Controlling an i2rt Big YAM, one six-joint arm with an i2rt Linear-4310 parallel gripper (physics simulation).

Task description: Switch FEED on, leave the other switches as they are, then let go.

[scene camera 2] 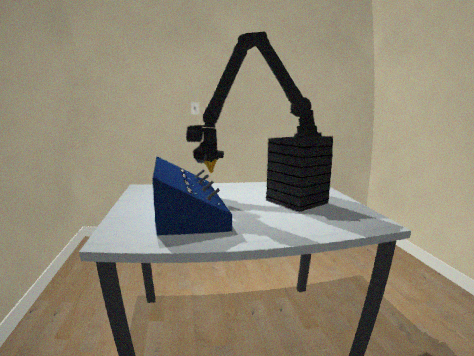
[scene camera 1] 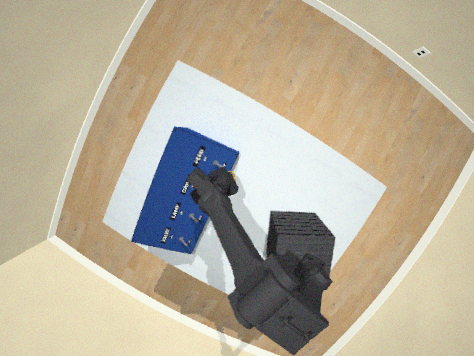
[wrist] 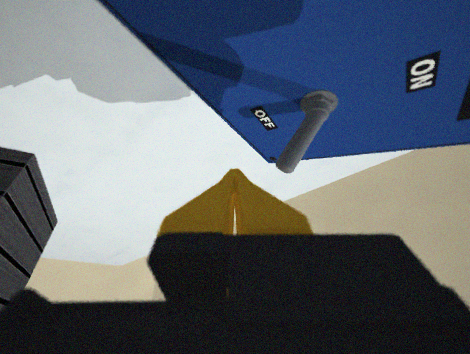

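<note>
A blue sloped switch box stands on the table. The FEED switch is a grey lever near the box's end. In the wrist view it leans toward the OFF label, away from the ON label. My gripper is shut and empty, its yellow tips pointing down beside the FEED lever, with a gap between them in the wrist view. The LAMP lever and VALVE lever show; the DRIVE lever is hidden under my arm in scene camera 1.
My arm stands on a black ribbed pedestal, apart from the box on the white table. My arm reaches over the box's middle. The levers stand close together in a row along the slope.
</note>
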